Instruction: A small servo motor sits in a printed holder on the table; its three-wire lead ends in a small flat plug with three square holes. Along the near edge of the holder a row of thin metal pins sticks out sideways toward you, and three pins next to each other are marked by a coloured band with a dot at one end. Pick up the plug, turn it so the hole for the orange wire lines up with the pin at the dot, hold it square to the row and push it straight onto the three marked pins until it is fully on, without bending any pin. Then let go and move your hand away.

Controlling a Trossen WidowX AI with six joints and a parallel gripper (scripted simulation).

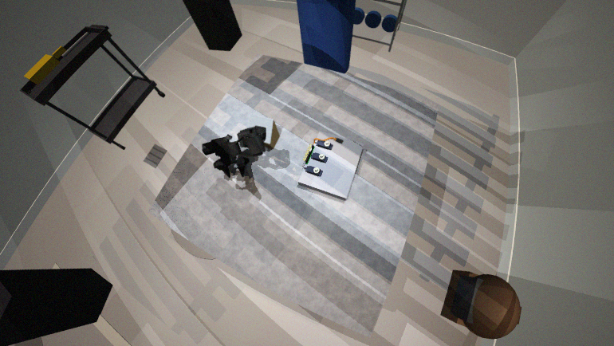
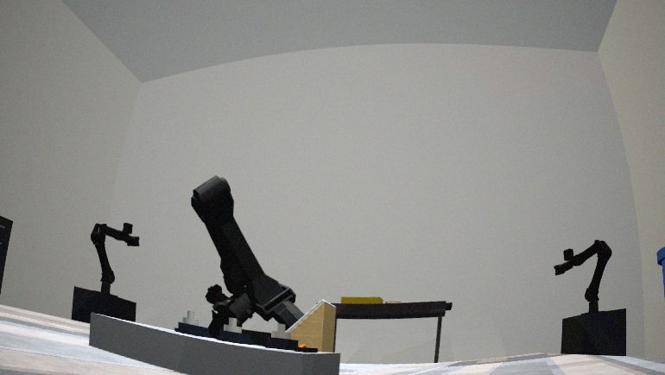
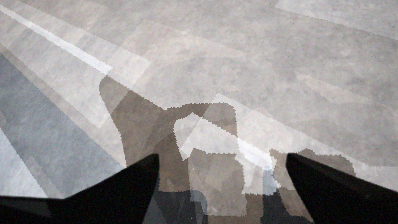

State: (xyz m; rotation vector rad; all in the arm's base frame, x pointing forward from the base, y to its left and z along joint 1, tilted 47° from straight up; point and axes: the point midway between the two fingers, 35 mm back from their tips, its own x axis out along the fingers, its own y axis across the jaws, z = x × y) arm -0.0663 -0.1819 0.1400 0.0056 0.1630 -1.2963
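My gripper tip is 49 cm short of the grey table slab, 21 cm to the right of it and 1 cm above it.
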